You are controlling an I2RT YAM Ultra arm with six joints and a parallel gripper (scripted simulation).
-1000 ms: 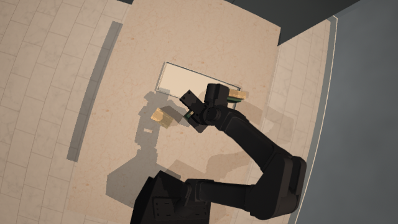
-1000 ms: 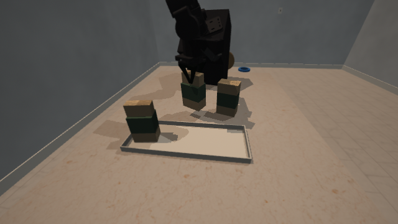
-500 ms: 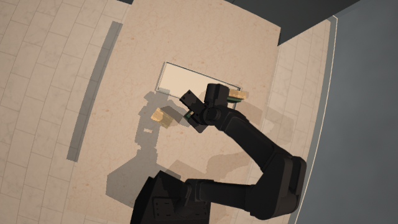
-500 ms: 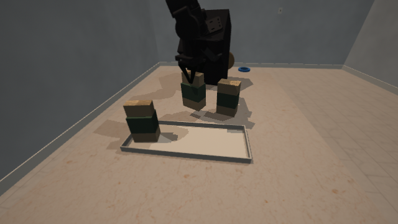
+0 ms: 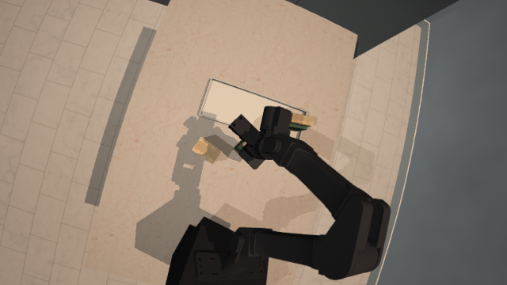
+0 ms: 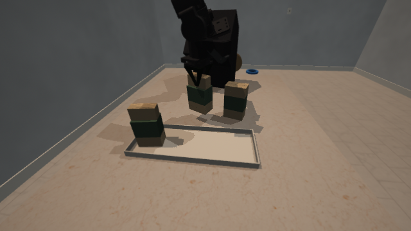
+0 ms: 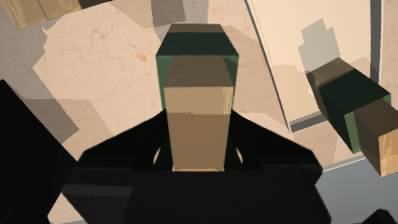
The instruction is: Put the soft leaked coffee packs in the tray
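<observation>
The tray lies 150 mm below my hand, 130 mm ahead of it and 60 mm to the right of it.
</observation>
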